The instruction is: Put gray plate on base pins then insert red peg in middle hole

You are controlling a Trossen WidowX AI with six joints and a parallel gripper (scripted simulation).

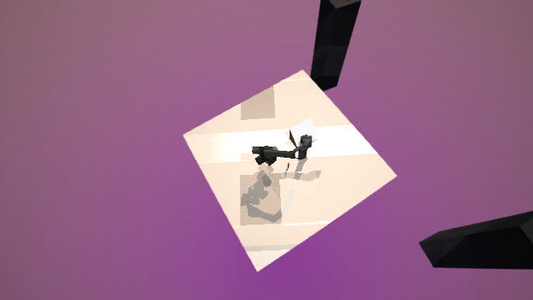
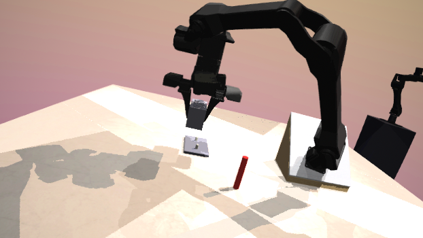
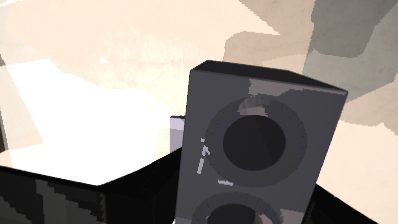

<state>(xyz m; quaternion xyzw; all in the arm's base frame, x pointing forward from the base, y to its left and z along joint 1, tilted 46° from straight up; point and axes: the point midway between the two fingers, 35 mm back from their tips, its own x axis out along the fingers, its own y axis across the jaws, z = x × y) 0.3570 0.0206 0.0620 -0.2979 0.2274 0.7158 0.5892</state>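
The red peg lies 14 cm behind my gripper tip, 9 cm to the left of it and 6 cm below it. Round my gripper tip: gray plate: 3 cm above.
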